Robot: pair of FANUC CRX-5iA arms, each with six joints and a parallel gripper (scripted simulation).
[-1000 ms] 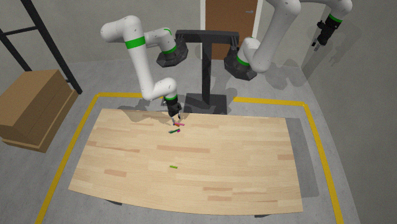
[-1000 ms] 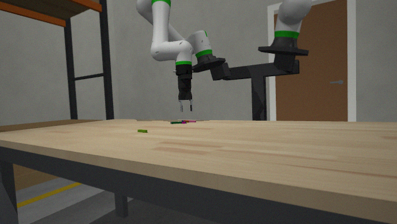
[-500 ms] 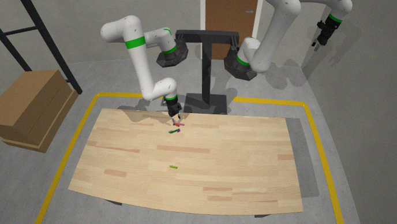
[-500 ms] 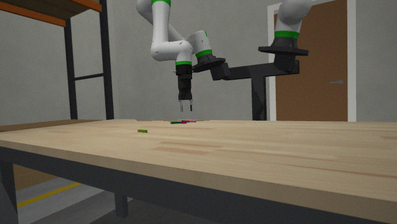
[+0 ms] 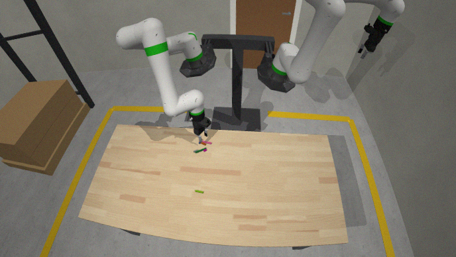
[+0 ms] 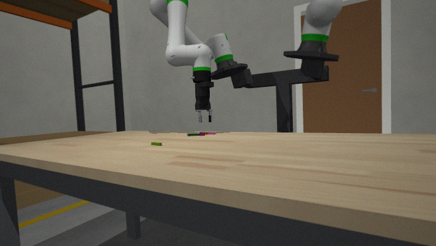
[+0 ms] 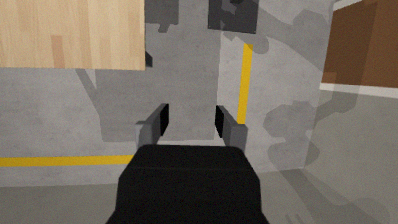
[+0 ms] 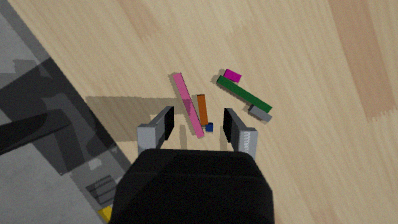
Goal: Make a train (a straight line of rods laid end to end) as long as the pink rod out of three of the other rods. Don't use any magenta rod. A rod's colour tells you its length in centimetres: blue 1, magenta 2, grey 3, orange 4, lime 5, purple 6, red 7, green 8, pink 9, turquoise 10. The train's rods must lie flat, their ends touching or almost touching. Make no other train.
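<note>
Right now the orange rod is 7 cm below my right hand and 1 cm to the right of it. Round my right hand: magenta rod (7 cm below, 5 cm ahead, 2 cm to the left); then pink rod (7 cm below, 1 cm behind); then blue rod (7 cm below, 3 cm to the right).
</note>
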